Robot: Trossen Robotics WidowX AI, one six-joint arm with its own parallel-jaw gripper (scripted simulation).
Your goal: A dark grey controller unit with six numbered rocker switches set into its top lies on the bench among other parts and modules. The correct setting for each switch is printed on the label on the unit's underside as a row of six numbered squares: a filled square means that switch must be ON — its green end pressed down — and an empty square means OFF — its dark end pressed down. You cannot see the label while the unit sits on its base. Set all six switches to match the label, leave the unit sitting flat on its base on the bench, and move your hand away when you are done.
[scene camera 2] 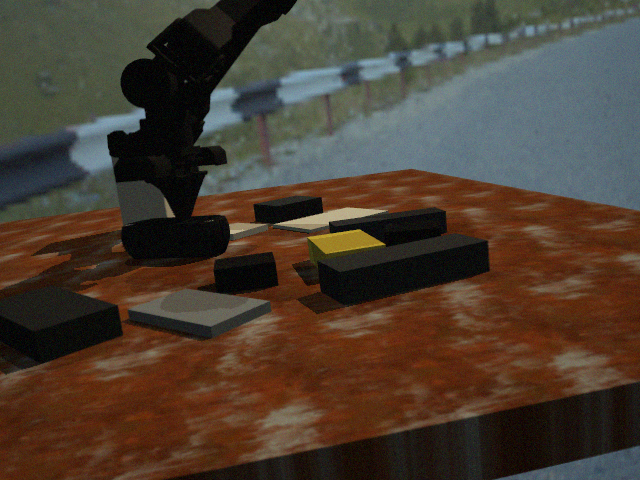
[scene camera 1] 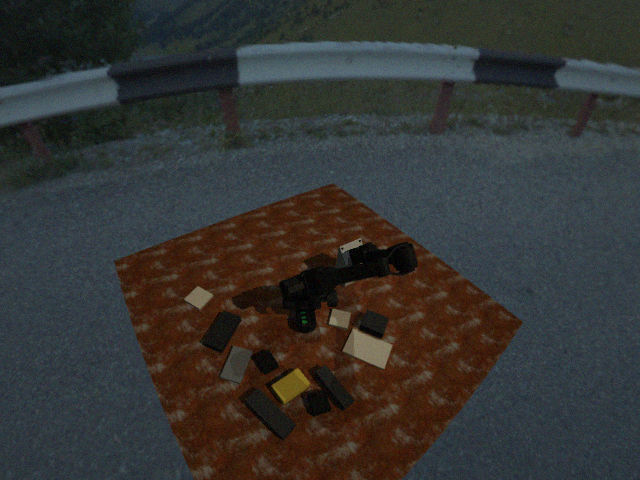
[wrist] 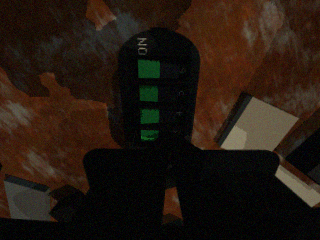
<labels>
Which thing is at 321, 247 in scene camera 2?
A yellow block.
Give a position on a grey plate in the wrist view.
32, 201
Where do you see a yellow block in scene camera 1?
At 290, 386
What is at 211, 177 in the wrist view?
My gripper.
</labels>
